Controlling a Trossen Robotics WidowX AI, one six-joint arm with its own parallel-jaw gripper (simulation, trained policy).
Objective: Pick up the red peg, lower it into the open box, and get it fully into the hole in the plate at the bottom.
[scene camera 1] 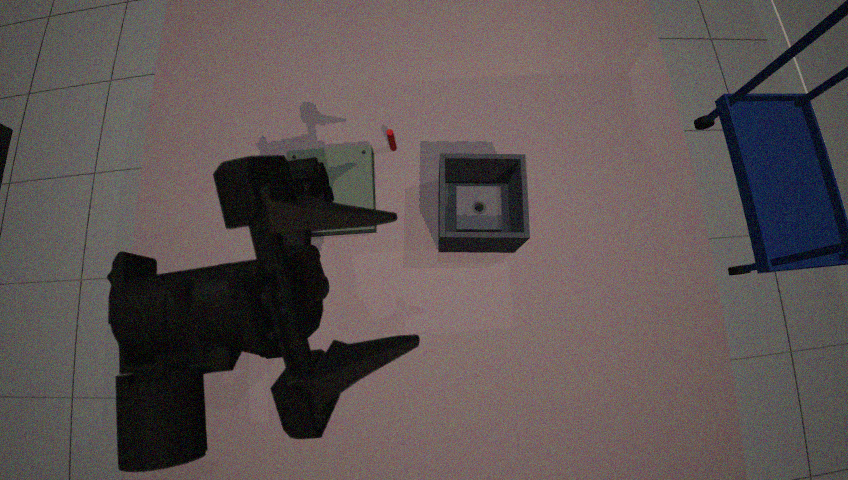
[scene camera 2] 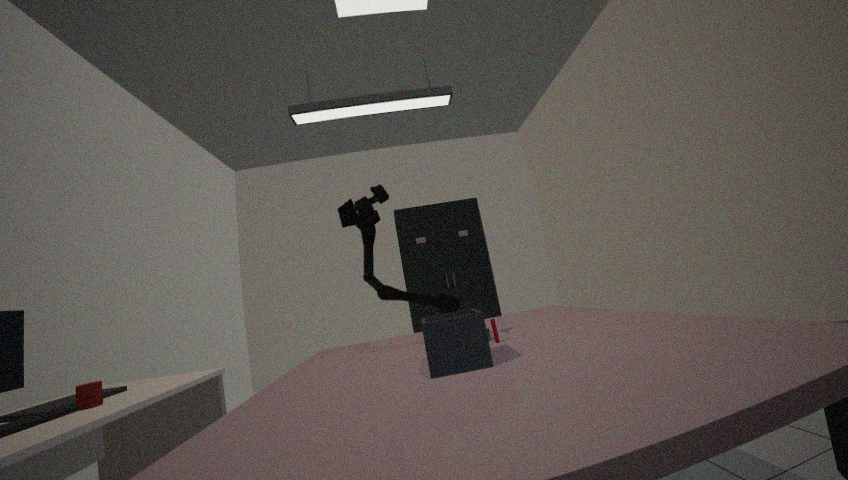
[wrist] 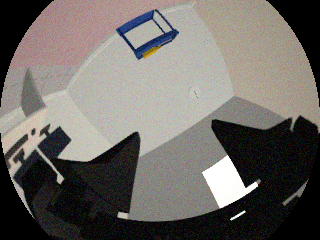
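Note:
The gripper appears in the pictures, visible both in scene camera 2 and in the wrist view, and the pictures also show a box and a plate.

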